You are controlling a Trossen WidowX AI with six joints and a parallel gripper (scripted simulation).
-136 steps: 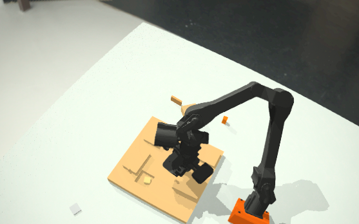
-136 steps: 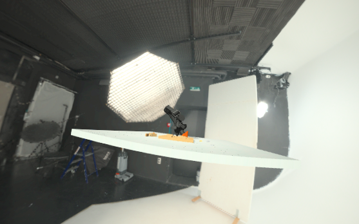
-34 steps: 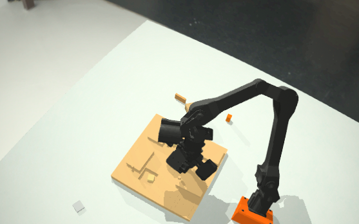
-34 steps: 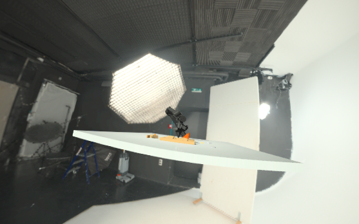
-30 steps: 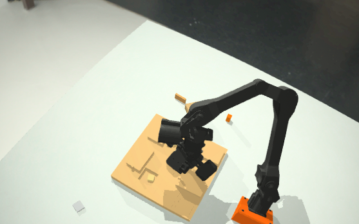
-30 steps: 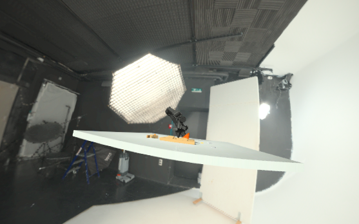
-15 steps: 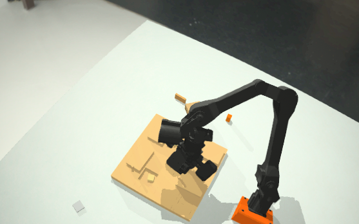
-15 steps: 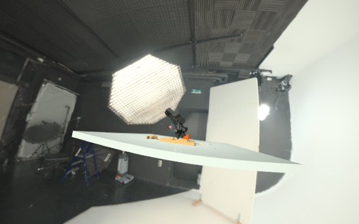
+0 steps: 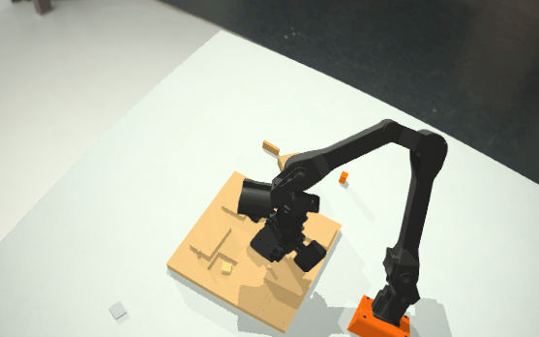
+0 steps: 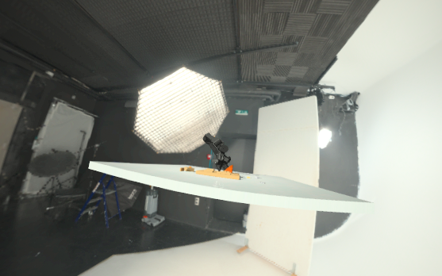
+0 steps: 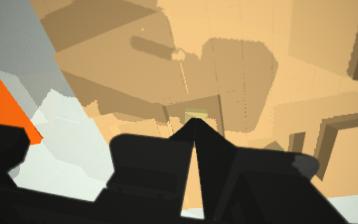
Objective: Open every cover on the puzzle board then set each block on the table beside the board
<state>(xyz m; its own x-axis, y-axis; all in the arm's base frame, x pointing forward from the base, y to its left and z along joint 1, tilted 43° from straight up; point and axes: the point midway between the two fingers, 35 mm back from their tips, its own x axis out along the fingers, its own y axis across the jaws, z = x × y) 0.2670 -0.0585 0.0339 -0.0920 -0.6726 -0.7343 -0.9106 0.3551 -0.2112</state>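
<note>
Right now the tan puzzle board is 40 mm ahead of my gripper tip and 10 mm to the right of it. The rest, counted from my gripper tip: orange block 260 mm to the right, 70 mm behind, 10 mm below; then tan bar 260 mm to the right, 130 mm ahead, 10 mm below; then tan box 230 mm to the right, 60 mm ahead, 10 mm below.
</note>
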